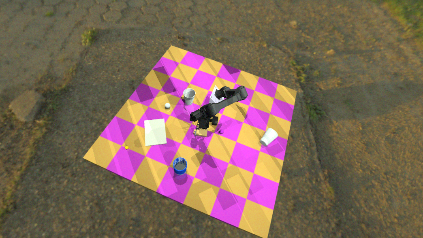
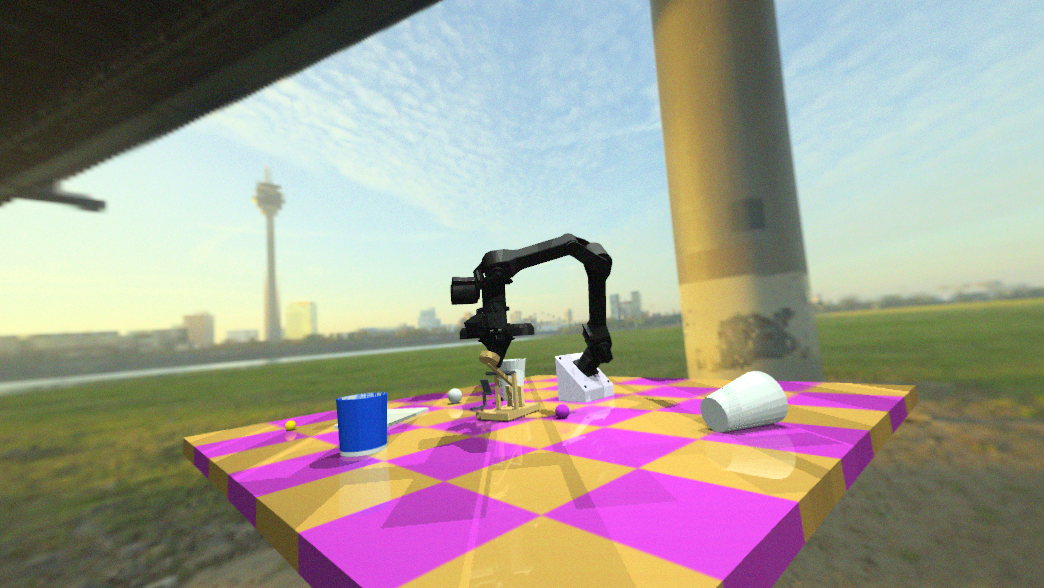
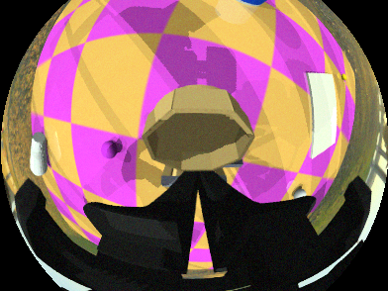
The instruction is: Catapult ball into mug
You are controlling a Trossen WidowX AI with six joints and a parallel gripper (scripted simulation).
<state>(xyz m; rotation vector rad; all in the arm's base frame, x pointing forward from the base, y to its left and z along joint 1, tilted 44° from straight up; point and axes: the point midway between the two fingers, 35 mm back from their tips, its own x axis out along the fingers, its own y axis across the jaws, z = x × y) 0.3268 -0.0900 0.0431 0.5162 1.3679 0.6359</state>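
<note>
My gripper tip is now 1 cm past the wooden catapult, 1 cm to the left of it and 5 cm above it. The rest, counted from my gripper tip: blue mug: 31 cm ahead, 6 cm to the right, 9 cm below; purple ball: 5 cm behind, 14 cm to the left, 10 cm below; white slab: 10 cm ahead, 33 cm to the right, 11 cm below.
</note>
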